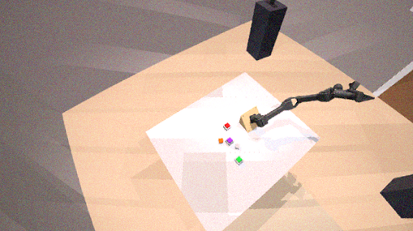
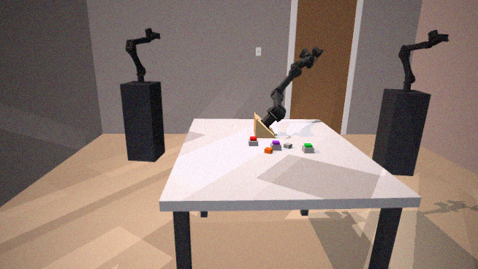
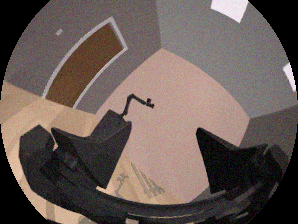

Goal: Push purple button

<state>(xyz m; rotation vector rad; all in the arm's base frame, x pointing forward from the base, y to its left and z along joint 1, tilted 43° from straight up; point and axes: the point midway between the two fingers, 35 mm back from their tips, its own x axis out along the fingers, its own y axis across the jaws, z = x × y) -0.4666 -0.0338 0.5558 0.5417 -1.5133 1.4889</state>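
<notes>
Now: gripper tip 78 cm short of the purple button, 31 cm to the left of it and 43 cm above it. The rest, counted from my gripper tip: red button (73 cm ahead, 43 cm to the right, 43 cm below); green button (79 cm ahead, 16 cm to the right, 43 cm below); grey block (74 cm ahead, 25 cm to the right, 45 cm below).
</notes>
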